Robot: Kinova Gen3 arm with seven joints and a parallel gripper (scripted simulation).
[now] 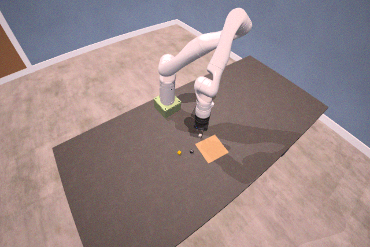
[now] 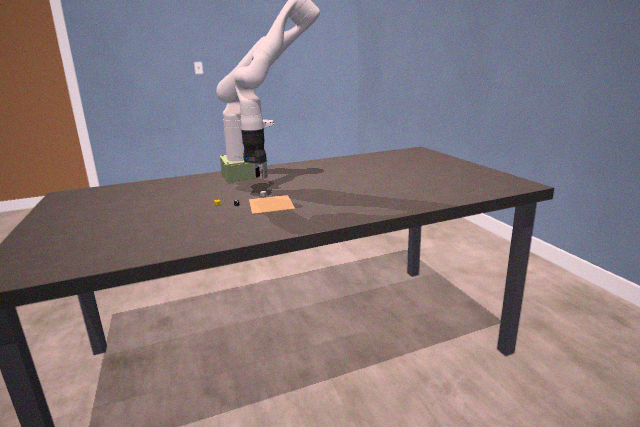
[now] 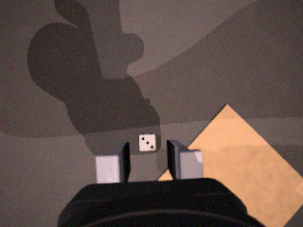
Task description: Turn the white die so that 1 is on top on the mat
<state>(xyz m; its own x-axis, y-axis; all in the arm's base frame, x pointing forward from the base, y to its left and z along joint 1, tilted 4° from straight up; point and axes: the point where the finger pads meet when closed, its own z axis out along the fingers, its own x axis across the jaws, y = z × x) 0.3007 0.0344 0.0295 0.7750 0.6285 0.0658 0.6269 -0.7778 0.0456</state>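
Now: the white die 80 mm below my hand. Also, from my hand: orange mat (100 mm ahead, 10 mm to the left, 90 mm below); black die (50 mm ahead, 100 mm to the right, 80 mm below); yellow die (20 mm ahead, 170 mm to the right, 80 mm below).
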